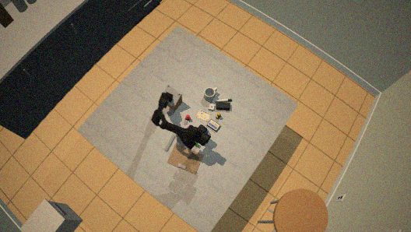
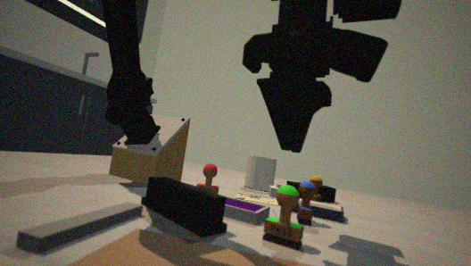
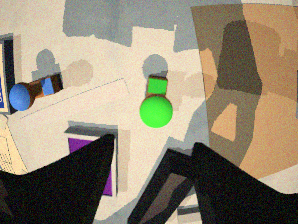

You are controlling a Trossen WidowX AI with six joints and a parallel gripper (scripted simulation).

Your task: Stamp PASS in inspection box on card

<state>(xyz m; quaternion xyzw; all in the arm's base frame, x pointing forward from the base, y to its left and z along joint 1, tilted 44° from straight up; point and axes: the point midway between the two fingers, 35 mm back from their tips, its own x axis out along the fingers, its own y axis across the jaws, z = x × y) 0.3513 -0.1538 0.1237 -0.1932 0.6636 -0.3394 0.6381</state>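
Now: gripper tip 80 mm above the green-knobbed stamp. From my gripper tip the other things lie so: blue-knobbed stamp 120 mm to the left, 80 mm below, 20 mm ahead; then purple ink pad 100 mm below, 80 mm to the left, 80 mm behind; then black block 130 mm behind, 90 mm below.
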